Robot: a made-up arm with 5 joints. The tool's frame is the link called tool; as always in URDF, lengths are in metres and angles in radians. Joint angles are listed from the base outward. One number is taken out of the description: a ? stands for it. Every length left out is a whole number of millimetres.
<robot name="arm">
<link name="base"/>
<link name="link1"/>
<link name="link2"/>
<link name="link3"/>
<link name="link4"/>
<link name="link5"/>
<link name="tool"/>
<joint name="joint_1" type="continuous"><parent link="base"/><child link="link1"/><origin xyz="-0.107 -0.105 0.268" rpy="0.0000 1.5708 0.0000"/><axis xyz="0 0 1"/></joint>
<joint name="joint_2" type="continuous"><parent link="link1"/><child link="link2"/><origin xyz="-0.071 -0.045 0.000" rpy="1.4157 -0.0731 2.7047"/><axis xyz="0 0 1"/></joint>
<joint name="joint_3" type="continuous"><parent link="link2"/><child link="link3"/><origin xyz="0.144 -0.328 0.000" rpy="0.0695 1.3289 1.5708"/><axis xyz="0 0 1"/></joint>
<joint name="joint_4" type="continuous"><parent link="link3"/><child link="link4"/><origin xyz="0.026 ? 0.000" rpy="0.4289 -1.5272 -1.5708"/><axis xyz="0 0 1"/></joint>
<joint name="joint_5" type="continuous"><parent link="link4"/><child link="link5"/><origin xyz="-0.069 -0.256 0.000" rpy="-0.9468 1.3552 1.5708"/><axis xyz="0 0 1"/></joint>
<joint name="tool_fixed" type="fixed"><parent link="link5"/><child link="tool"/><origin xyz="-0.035 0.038 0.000" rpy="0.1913 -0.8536 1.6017"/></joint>
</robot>
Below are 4 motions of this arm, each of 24 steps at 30 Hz.
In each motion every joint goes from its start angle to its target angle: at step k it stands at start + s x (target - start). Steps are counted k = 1, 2, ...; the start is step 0. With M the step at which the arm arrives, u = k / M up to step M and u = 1 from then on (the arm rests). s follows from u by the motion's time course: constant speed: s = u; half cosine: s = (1 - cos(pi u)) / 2; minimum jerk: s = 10 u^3 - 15 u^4 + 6 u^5.
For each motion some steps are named. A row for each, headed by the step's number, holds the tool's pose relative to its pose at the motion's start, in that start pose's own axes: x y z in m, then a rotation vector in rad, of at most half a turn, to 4 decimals.
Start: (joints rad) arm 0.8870 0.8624 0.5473 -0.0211 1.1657
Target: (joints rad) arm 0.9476 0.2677 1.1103 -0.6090 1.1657
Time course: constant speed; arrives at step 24
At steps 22, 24:
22: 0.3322 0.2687 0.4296 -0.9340 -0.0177 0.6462
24: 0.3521 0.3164 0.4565 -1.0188 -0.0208 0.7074

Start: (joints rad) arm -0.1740 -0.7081 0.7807 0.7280 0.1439
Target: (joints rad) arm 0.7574 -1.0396 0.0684 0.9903 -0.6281
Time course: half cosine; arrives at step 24
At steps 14, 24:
14: 0.0775 0.0495 0.1026 -0.6756 0.1067 0.0694
24: 0.0909 0.0949 0.0996 -1.0932 0.1900 0.1857

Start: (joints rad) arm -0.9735 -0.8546 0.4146 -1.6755 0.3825
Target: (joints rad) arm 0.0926 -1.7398 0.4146 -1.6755 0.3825
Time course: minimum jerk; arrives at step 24
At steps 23, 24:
23: 0.1363 0.7398 -0.2725 1.2321 -0.1181 0.1459
24: 0.1362 0.7404 -0.2723 1.2330 -0.1180 0.1456

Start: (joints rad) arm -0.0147 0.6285 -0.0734 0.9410 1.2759
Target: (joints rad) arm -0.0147 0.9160 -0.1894 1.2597 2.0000
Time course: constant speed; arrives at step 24
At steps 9, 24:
9: -0.0631 -0.0095 -0.0540 0.3679 -0.0174 0.1055
24: -0.1578 -0.0151 -0.1416 0.9660 -0.1311 0.3334

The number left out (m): -0.403
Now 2 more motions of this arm.
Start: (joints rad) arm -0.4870 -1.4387 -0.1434 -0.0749 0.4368
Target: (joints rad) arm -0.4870 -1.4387 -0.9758 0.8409 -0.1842
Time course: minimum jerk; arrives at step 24
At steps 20, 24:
20: -0.1137 0.3707 -0.2724 0.3739 0.6753 -0.0744
24: -0.1182 0.3854 -0.2737 0.3785 0.6998 -0.0570

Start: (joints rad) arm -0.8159 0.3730 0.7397 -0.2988 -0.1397
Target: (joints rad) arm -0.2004 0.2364 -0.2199 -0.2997 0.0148
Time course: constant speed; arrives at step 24
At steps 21, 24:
21: 0.1168 0.0538 0.0654 0.4457 -0.2025 -0.0094
24: 0.1357 0.0709 0.0848 0.5093 -0.2309 0.0094

